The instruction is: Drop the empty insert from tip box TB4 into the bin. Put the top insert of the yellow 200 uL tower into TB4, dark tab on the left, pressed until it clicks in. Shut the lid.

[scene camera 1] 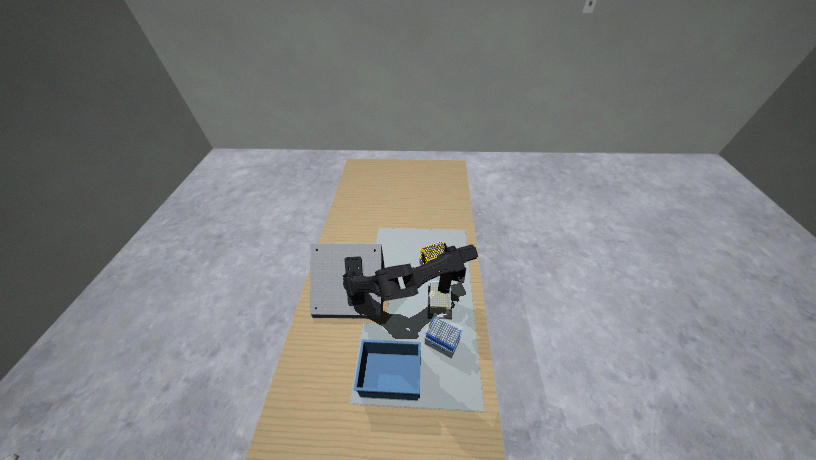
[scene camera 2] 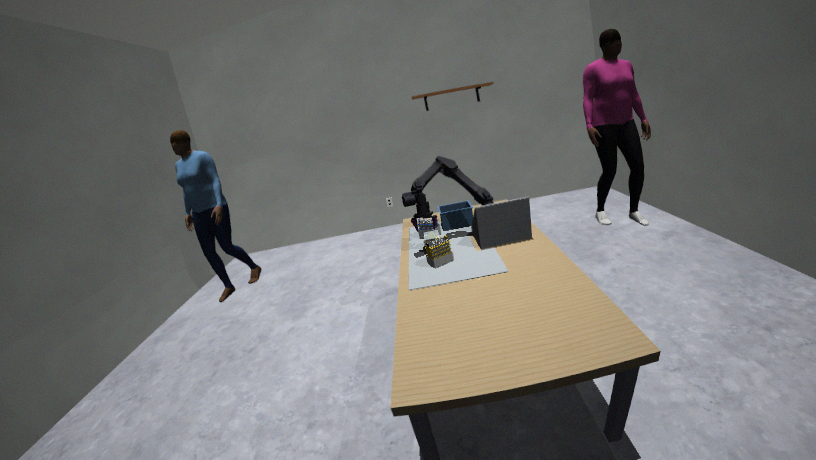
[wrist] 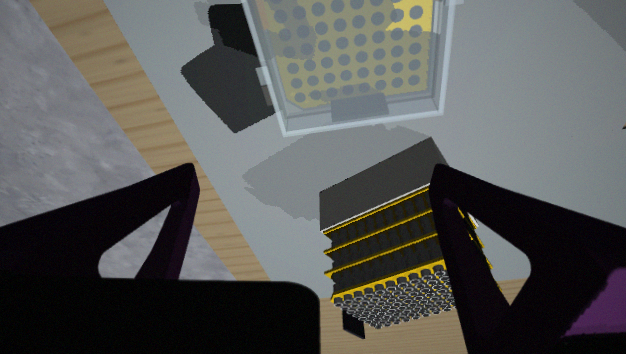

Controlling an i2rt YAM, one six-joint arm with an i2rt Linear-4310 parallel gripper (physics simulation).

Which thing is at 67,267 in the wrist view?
My gripper.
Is my gripper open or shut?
Open.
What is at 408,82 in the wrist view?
A clear lid.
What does my gripper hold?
Nothing.
